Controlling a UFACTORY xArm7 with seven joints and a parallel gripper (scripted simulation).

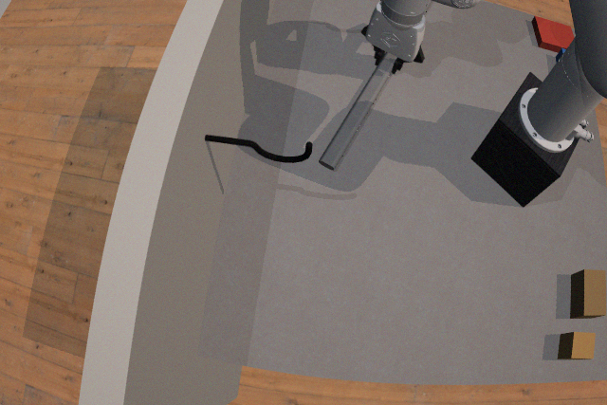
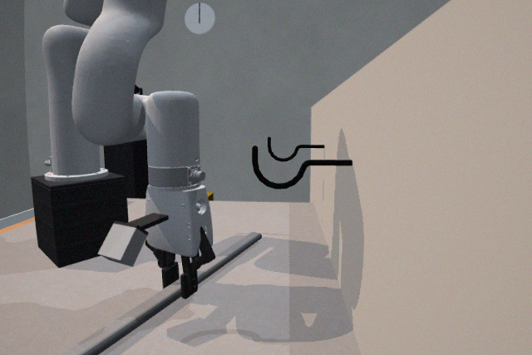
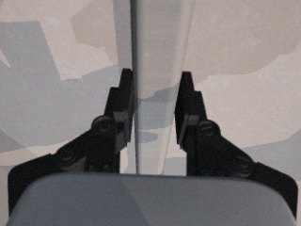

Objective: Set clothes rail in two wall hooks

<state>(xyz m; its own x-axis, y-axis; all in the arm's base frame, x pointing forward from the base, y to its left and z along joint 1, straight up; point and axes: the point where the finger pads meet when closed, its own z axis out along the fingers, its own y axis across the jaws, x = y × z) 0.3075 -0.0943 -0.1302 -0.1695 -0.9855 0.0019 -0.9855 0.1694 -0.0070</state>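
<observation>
Right now my hand is 1 cm above the clothes rail. Also, from my hand: red box (40 cm behind, 31 cm to the right, 1 cm below); then beige wall (24 cm ahead, 23 cm below, 21 cm to the left).
</observation>
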